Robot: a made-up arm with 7 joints.
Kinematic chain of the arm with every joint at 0, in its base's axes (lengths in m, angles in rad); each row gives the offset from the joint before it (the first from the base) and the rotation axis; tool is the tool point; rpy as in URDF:
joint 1: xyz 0 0 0.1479 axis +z
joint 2: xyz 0 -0.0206 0.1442 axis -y
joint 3: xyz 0 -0.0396 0.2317 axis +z
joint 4: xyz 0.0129 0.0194 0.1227 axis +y
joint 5: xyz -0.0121 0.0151 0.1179 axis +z
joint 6: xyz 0 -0.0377 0.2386 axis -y
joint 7: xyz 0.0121 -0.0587 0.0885 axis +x
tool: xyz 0 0 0 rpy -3.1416 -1.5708 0
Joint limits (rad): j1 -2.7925..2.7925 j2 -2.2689..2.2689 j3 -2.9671..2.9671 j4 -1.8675..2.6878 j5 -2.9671..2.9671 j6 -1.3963..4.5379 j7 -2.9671..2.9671
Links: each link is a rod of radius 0.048 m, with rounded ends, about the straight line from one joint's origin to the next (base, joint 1, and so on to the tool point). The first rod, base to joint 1, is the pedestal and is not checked.
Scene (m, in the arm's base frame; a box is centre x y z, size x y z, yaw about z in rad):
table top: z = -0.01
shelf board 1: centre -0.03 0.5 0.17 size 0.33 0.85 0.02 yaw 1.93
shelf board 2: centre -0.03 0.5 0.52 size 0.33 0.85 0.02 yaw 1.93
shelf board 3: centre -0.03 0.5 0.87 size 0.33 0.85 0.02 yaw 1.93
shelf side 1: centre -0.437 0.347 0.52 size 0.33 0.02 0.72 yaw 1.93
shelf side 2: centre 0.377 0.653 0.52 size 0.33 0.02 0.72 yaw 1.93
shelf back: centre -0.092 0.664 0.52 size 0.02 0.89 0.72 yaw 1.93
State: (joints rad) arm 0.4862 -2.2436 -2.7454 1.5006 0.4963 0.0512 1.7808
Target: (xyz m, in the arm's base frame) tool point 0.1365 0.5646 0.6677
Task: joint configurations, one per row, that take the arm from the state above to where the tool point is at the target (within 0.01 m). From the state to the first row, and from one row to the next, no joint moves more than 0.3 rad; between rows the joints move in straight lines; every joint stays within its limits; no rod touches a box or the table.
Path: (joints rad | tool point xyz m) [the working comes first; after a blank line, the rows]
Joints at the target: -1.9375 0.3356 -2.9671 1.0989 0.3236 0.1871 1.7808
Straight joint move there: touches shelf board 3.

1: 0.2126 -2.0658 -2.7656 1.5222 0.4853 0.0595 1.7808 | 0.5357 -0.0734 0.5237
2: -0.0611 -1.8881 -2.7857 1.5437 0.4743 0.0677 1.7808 | 0.4408 -0.2021 0.6145
3: -0.3347 -1.7103 -2.8059 1.5653 0.4633 0.0760 1.7808 | 0.3052 -0.2806 0.6925
4: -0.6083 -1.5326 -2.8260 1.5869 0.4523 0.0843 1.7808 | 0.1542 -0.2958 0.7547
5: -0.8820 -1.3548 -2.8462 1.6084 0.4414 0.0926 1.7808 | 0.0163 -0.2471 0.7991
6: -1.1556 -1.1771 -2.8663 1.6300 0.4304 0.1008 1.7808 | -0.0823 -0.1463 0.8244
7: -1.4292 -0.9993 -2.8865 1.6516 0.4194 0.1091 1.7808 | -0.1232 -0.0155 0.8299
8: -1.7029 -0.8216 -2.9066 1.6732 0.4084 0.1174 1.7808 | -0.0994 0.1170 0.8157
9: -1.9765 -0.6438 -2.9268 1.6947 0.3974 0.1257 1.7808 | -0.0171 0.2232 0.7828
10: -2.2501 -0.4661 -2.9469 1.7163 0.3864 0.1339 1.7808 | 0.1061 0.2805 0.7328
11: -2.5238 -0.2883 -2.9671 1.7379 0.3754 0.1422 1.7808 | 0.2447 0.2764 0.6677
12: -2.3284 -0.0803 -2.9671 1.5249 0.3581 0.1572 1.7808 | 0.2356 0.3718 0.6830
13: -2.1329 0.1276 -2.9671 1.3119 0.3409 0.1721 1.7808 | 0.2003 0.4709 0.6830
14: -1.9375 0.3356 -2.9671 1.0989 0.3236 0.1871 1.7808 | 0.1365 0.5646 0.6677

